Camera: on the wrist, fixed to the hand. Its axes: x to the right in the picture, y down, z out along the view.
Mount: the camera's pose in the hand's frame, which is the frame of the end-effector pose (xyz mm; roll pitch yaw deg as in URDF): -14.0 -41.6 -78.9 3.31 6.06 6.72
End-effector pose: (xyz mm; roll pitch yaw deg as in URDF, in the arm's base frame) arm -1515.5 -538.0 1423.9 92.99 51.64 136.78
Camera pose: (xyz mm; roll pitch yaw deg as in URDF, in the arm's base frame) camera -1543.2 -623.0 1411.7 101.89 44.34 144.76
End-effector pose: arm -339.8 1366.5 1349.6 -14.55 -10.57 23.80
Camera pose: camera -317.1 1310.8 1282.2 -12.18 -2.98 28.75
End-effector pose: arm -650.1 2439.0 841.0 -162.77 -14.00 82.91
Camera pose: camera -670.6 2406.5 922.7 -157.47 -17.66 74.31
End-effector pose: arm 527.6 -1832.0 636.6 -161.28 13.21 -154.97
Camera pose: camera 527.7 -1847.5 725.5 -159.98 9.48 -163.37
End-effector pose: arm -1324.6 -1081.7 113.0 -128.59 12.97 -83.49
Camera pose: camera -1359.6 -1090.4 195.8 -127.81 14.25 -92.70
